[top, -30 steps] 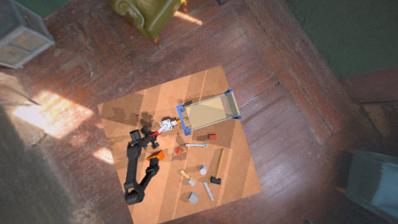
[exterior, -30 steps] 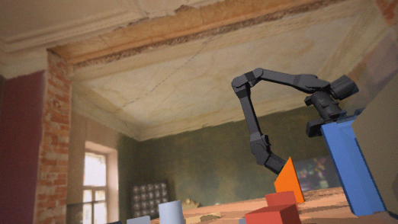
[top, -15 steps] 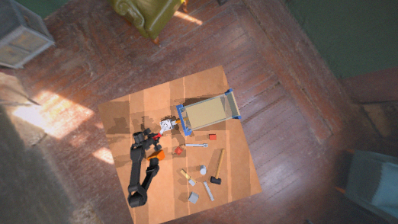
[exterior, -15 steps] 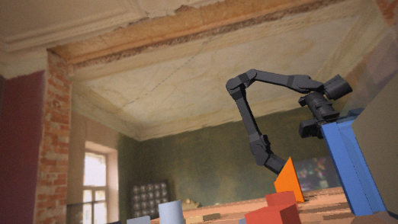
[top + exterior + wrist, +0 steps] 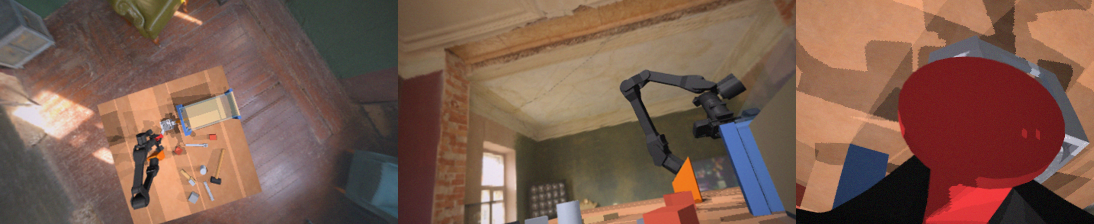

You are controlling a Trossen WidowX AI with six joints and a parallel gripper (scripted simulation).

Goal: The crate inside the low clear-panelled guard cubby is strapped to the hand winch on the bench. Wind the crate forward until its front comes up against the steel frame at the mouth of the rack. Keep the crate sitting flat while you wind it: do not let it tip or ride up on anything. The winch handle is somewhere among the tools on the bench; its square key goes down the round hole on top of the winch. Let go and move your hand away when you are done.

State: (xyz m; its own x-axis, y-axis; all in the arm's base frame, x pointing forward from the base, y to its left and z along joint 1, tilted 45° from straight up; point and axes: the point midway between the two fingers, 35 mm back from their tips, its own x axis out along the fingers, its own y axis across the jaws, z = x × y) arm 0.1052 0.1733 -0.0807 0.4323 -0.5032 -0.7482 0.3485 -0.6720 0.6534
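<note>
Right now my gripper tip is 10 mm short of the winch handle, 20 mm to the right of it and 30 mm above it. The rest, counted from my gripper tip: grey hand winch: 30 mm ahead, 60 mm to the left, 100 mm below; then red knob: 20 mm behind, 10 mm to the right; then clear-panelled guard cubby: 450 mm ahead, 100 mm to the left, 20 mm below.
</note>
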